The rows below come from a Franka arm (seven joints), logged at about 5 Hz.
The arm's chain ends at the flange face. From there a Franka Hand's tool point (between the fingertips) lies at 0.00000 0.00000 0.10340 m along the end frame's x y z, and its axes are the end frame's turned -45 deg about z.
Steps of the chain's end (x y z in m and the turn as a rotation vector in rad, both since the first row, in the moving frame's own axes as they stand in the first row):
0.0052, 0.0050, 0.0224, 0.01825, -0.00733, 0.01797
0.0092, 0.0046, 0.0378, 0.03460, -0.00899, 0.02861
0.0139, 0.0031, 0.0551, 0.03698, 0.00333, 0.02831
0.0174, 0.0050, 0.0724, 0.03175, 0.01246, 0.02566
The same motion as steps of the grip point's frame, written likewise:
0.0010, 0.0053, 0.0224, 0.01809, 0.00772, 0.01797
0.0052, 0.0066, 0.0377, 0.03082, 0.01811, 0.02861
0.0106, 0.0096, 0.0550, 0.02379, 0.02850, 0.02831
0.0120, 0.0145, 0.0723, 0.01364, 0.03126, 0.02566

